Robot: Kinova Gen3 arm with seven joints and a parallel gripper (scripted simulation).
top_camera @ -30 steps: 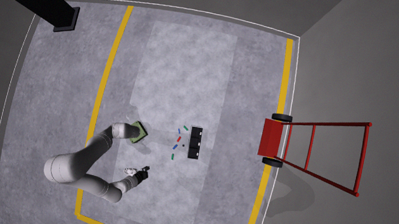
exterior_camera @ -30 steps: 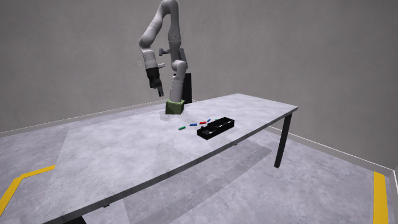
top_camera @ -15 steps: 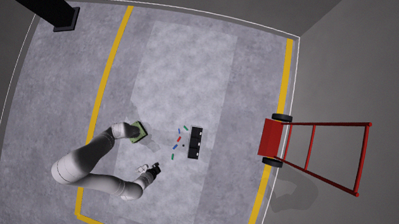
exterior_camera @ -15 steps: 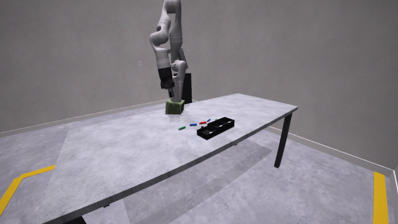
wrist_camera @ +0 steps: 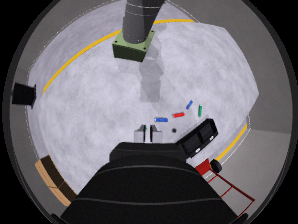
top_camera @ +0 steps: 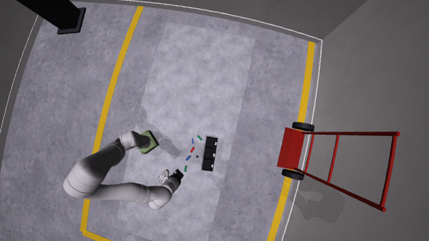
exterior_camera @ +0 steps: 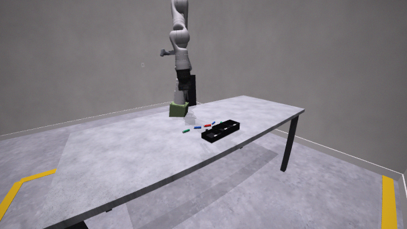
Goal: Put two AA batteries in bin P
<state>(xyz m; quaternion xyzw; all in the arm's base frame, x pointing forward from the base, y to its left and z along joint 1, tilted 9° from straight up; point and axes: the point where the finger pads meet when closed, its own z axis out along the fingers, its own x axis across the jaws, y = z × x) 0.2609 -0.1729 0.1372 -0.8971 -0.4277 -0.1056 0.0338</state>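
My gripper is now 190 mm short of the black bin, 190 mm above it and 100 mm to the right of it. Also, from my hand: small dark thing: 210 mm below, 100 mm ahead, 70 mm to the left; red battery: 210 mm below, 120 mm to the left, 60 mm ahead.
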